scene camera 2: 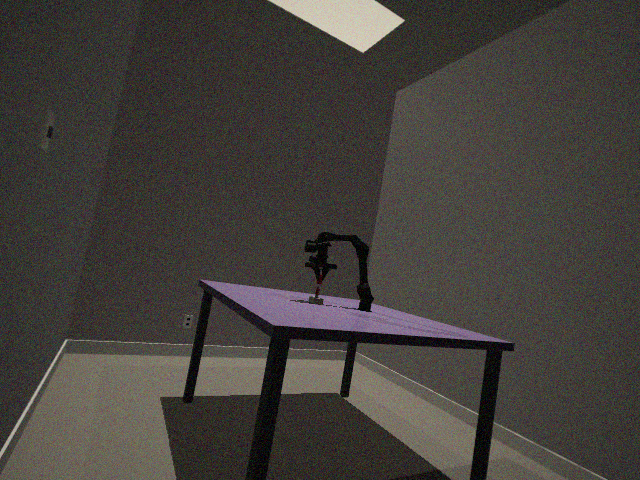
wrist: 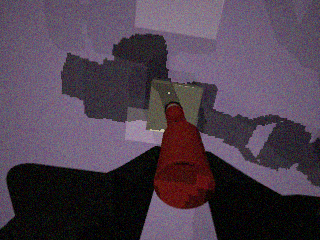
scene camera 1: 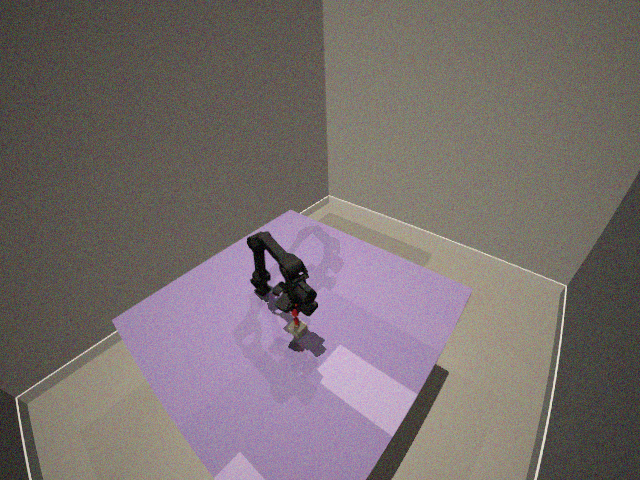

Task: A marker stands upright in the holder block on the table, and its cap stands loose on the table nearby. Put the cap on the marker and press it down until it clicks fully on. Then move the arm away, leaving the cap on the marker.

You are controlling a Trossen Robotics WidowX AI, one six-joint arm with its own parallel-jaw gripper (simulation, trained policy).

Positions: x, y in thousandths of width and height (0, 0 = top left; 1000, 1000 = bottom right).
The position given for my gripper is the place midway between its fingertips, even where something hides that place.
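Visible in scene camera 1: my gripper (scene camera 1: 462, 647). The wrist view shows my gripper (wrist: 567, 648) and a red cap (wrist: 573, 748).
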